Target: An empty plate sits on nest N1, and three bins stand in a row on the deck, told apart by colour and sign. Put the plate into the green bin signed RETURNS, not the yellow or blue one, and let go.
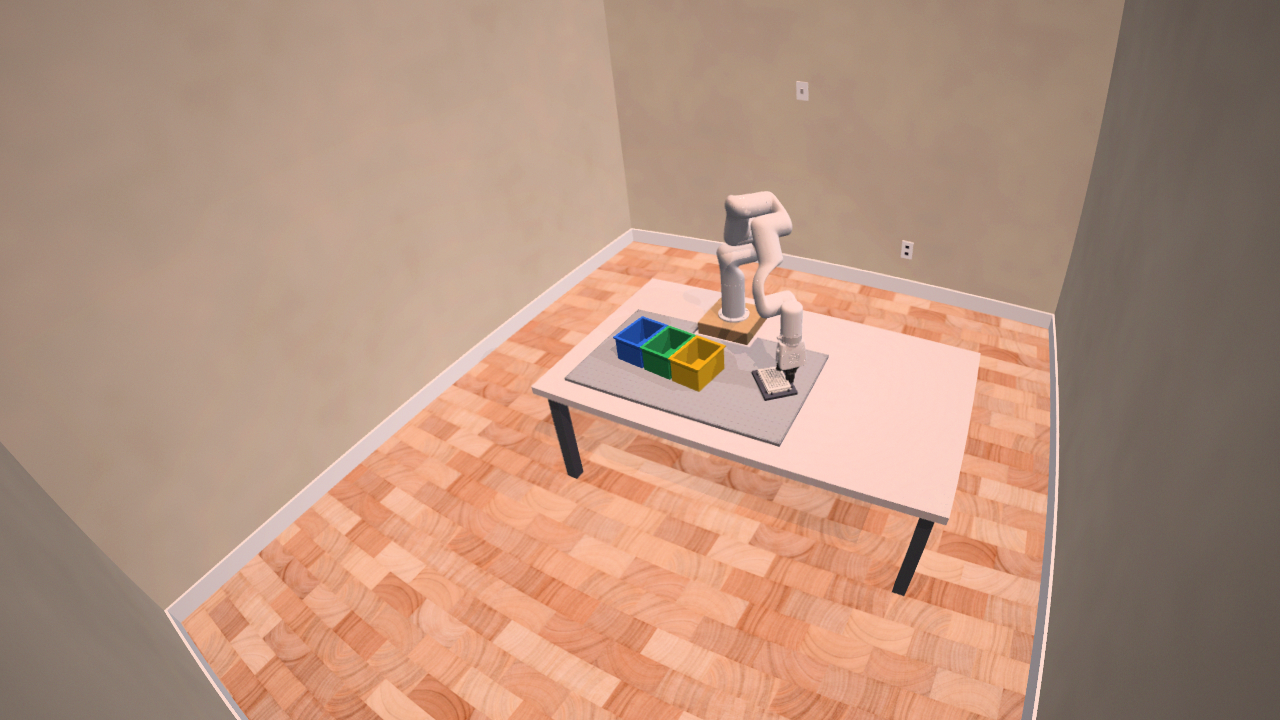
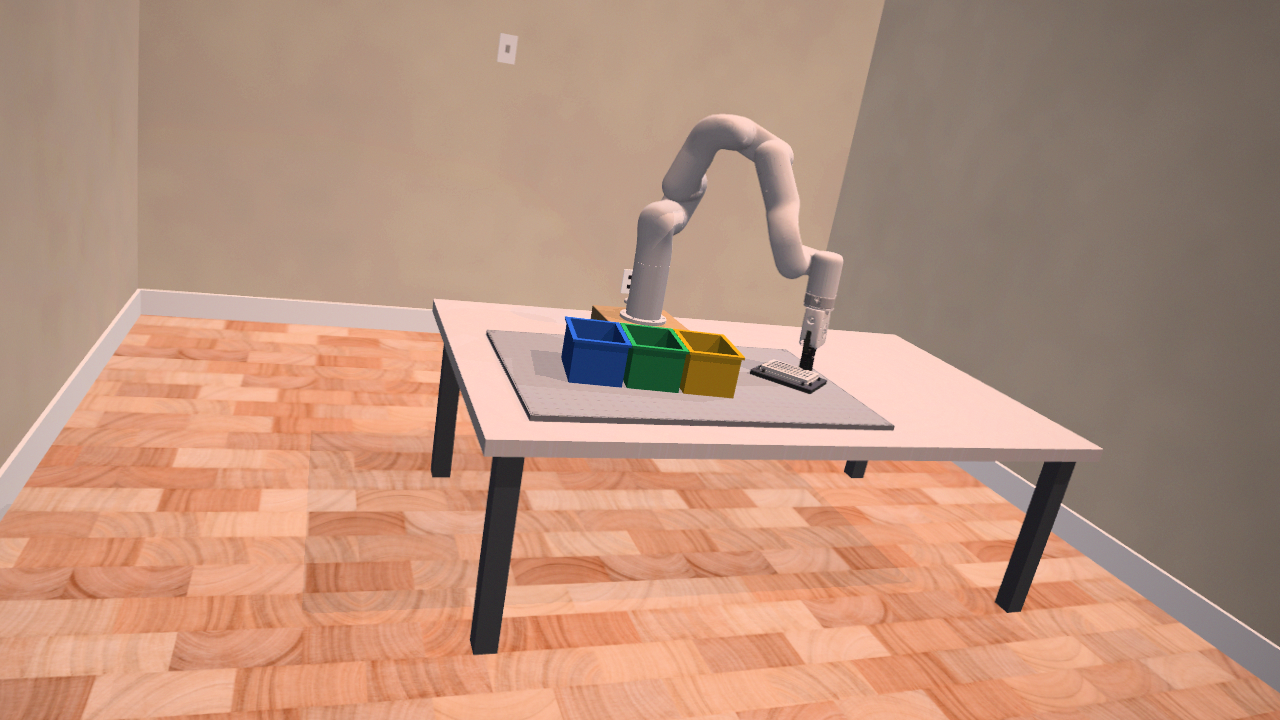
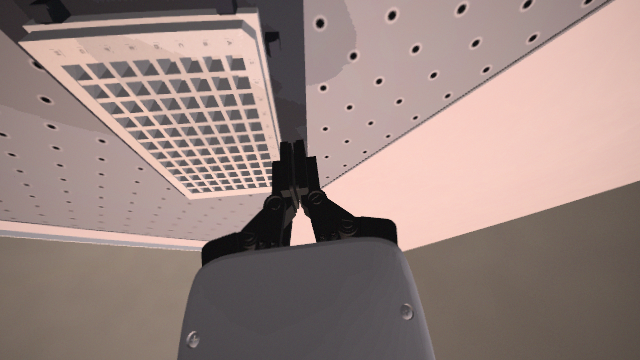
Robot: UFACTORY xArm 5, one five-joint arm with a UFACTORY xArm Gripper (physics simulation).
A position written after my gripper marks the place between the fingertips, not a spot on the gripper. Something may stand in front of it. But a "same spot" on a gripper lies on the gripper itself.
Labels:
My gripper shows in image 1, in image 2 and in image 3 (295, 153). One and the same spot on my gripper: (image 2: 807, 359) is (image 1: 786, 373).

